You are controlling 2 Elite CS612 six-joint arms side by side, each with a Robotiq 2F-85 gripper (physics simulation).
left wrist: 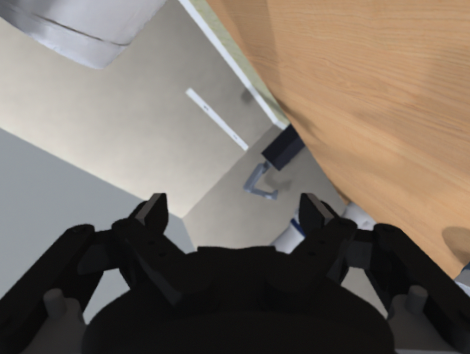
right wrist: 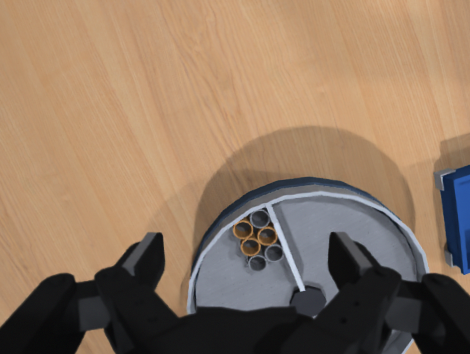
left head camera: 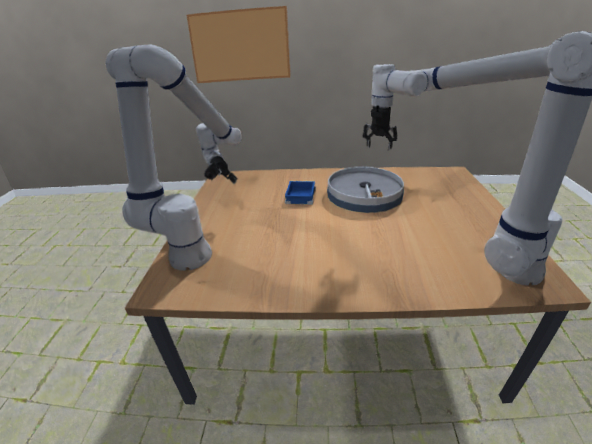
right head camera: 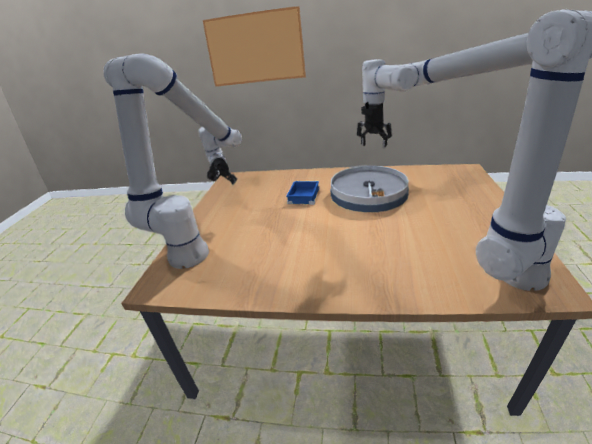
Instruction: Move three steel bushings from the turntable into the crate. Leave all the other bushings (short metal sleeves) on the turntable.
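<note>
The round grey turntable stands at the back right of the table. On it, in the right wrist view, three grey steel bushings and three orange-brown bushings stand clustered upright beside the divider bar. The blue crate is left of the turntable in the head views; no bushing shows in it. My right gripper is open and empty, high above the turntable, pointing down. My left gripper is open, tilted, over the table's back left.
The turntable's raised rim surrounds its floor, with a dark hub at the middle. The wooden table carries both arm bases at its sides. A tan board hangs on the back wall.
</note>
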